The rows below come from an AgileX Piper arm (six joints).
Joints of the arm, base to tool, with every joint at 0 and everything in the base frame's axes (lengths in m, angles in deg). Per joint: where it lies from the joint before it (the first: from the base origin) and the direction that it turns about. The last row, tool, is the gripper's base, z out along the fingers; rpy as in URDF.
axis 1: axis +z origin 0 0 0.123
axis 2: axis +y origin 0 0 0
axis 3: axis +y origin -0.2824 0 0.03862
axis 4: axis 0.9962 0 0.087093 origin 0.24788 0 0.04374
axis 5: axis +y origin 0 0 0
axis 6: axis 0.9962 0 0.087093 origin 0.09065 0 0.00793
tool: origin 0 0 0 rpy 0 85.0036 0
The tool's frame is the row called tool.
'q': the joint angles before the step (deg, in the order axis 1, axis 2, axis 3, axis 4, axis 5, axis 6). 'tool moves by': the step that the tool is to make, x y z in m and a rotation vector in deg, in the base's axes. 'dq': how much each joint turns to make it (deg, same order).
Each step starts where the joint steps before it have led.
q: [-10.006, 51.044, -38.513, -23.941, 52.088, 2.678]
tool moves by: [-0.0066, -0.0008, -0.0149, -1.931, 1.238, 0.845]
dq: [0.027, -1.146, 3.952, -2.529, -1.942, 0.494]
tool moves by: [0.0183, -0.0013, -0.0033, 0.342, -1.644, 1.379]
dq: [-0.014, 4.037, -0.736, -0.457, -5.014, 1.151]
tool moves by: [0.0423, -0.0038, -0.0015, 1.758, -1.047, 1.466]
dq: [-0.018, 9.804, -5.039, 0.648, -5.784, 1.056]
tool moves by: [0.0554, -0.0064, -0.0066, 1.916, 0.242, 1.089]
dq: [0.015, 12.589, -8.213, 1.140, -4.146, 0.264]
